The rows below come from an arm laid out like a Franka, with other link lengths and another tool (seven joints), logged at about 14 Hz.
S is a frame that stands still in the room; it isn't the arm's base.
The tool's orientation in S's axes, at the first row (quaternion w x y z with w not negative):
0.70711, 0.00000, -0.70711, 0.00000
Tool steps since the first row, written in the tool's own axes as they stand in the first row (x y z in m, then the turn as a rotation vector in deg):
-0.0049, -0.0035, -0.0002, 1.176, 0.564, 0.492
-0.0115, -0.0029, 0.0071, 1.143, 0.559, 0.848
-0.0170, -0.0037, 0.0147, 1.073, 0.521, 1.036
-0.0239, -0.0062, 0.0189, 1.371, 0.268, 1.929
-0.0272, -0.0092, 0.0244, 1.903, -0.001, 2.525
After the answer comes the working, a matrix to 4 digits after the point.
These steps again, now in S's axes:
0.0002, -0.0035, -0.0049, -0.492, 0.564, 1.176
-0.0071, -0.0029, -0.0115, -0.848, 0.559, 1.143
-0.0147, -0.0037, -0.0170, -1.036, 0.521, 1.073
-0.0189, -0.0062, -0.0239, -1.929, 0.268, 1.371
-0.0244, -0.0092, -0.0272, -2.525, -0.001, 1.903

The tool's axes in the first row as the columns of a matrix, in S's axes (rounded; the answer above uses it unrounded):
0.0000, 0.0000, -1.0000
0.0000, 1.0000, 0.0000
1.0000, 0.0000, 0.0000

